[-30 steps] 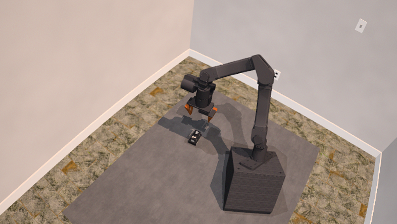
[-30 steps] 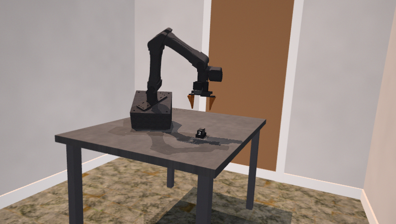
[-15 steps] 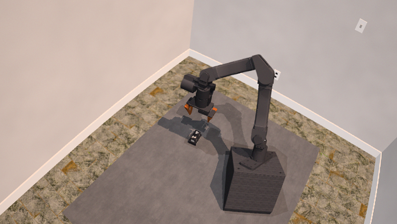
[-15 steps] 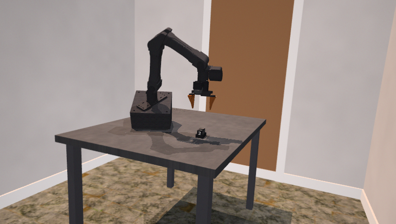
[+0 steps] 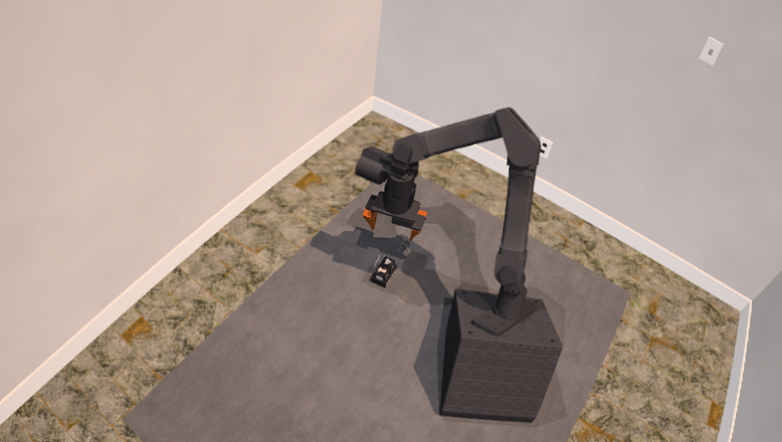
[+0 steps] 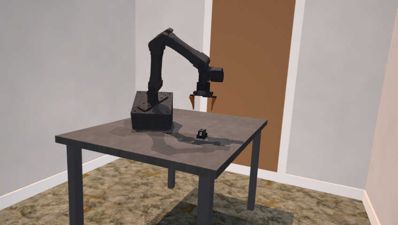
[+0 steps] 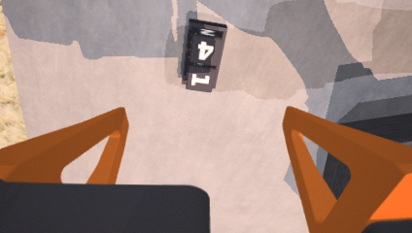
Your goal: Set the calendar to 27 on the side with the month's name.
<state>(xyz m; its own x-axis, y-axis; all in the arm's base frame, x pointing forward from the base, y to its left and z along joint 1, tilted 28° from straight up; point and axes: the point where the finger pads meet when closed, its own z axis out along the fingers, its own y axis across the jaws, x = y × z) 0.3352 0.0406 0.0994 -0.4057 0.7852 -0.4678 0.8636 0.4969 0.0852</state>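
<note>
Right now my hand is 140 mm above the black cube. Round my hand: black digit cube: 10 mm behind, 30 mm to the left, 140 mm below; black tray: 10 mm behind, 20 mm to the left, 150 mm below.
</note>
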